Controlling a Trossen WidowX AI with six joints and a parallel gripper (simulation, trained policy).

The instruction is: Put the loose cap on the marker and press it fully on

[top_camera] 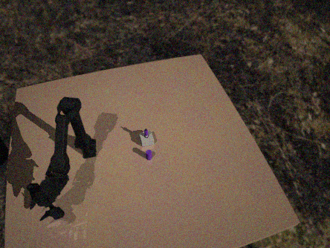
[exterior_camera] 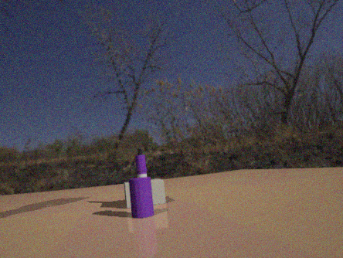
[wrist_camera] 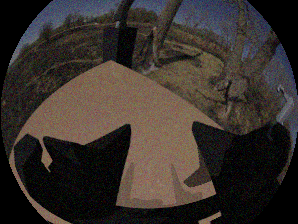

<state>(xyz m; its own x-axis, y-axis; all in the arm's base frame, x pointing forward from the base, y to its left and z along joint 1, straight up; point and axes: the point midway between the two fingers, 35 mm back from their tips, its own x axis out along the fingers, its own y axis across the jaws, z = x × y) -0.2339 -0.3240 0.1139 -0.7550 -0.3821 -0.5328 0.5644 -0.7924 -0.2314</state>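
Now: the purple cap 550 mm ahead of my gripper tip, 230 mm to the left of it and 70 mm below it. Also, from my gripper tip: pale holder block: 560 mm ahead, 330 mm to the left, 80 mm below.
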